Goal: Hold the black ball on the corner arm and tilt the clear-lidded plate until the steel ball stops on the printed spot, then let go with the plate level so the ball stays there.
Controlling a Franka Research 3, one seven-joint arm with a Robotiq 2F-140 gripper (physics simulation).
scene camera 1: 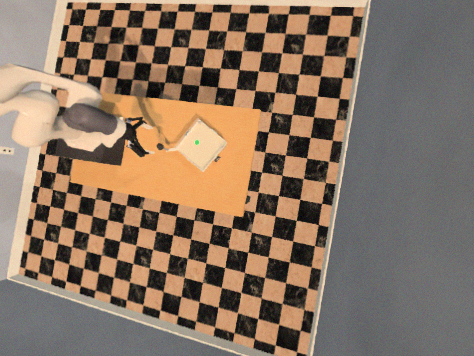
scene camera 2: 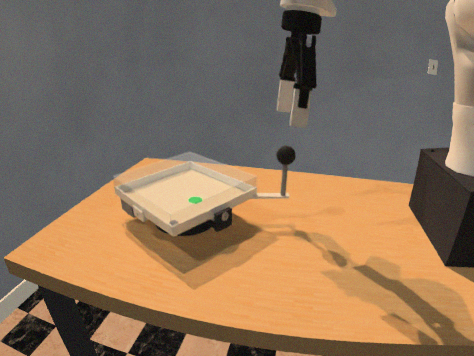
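The plate (scene camera 1: 205,156) (scene camera 2: 155,192) is a pale square tray with a clear lid (scene camera 2: 190,158), raised on a dark base. Its exact tilt is hard to judge. The printed green spot (scene camera 1: 197,142) (scene camera 2: 195,200) shows on its floor. A small grey shape shows at the plate's near corner in scene camera 2; I cannot tell if it is the steel ball. The black ball (scene camera 1: 160,146) (scene camera 2: 286,155) stands on a post on the corner arm (scene camera 2: 270,195). My gripper (scene camera 1: 150,140) (scene camera 2: 293,111) is open and empty, above the black ball and apart from it, fingers pointing down.
The wooden table (scene camera 1: 160,175) (scene camera 2: 240,310) carries the plate's base. The robot's dark pedestal (scene camera 1: 107,154) (scene camera 2: 434,215) stands at the table's robot end. A dark bracket (scene camera 1: 217,159) (scene camera 2: 223,219) sits at the plate's side. The arm's shadow falls across the table.
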